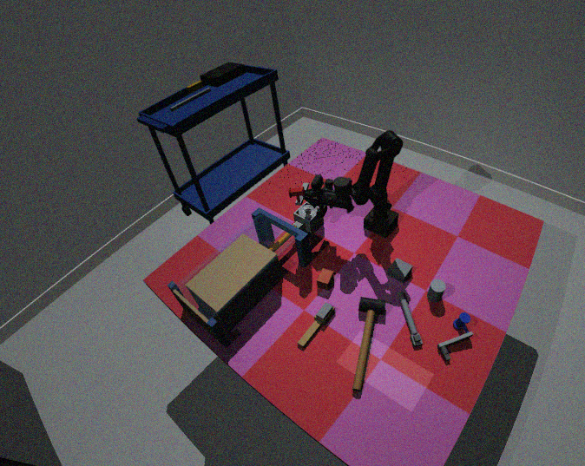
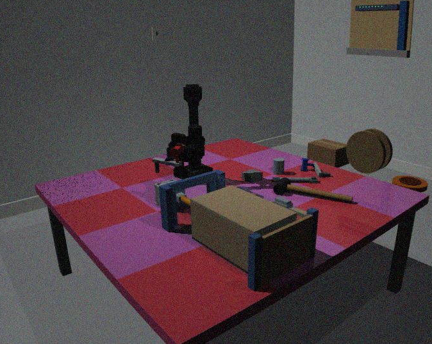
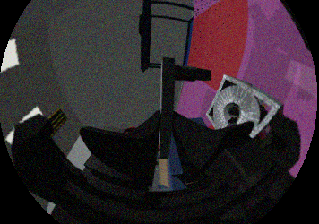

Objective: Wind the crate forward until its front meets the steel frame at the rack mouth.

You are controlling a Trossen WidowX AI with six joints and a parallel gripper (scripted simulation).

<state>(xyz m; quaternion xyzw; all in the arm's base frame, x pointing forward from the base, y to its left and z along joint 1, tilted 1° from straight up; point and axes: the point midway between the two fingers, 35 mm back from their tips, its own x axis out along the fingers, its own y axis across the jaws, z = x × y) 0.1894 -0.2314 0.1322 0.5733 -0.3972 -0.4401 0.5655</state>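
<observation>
Right now my gripper tip is 4 cm below the red knob, 4 cm short of it and 3 cm to the right of it. Round my gripper tip: frame 15 cm ahead, 8 cm below, 2 cm to the left; red-knobbed winch handle 1 cm to the left, 1 cm ahead, 1 cm above; grey winch 16 cm below, 3 cm behind, 1 cm to the left.
</observation>
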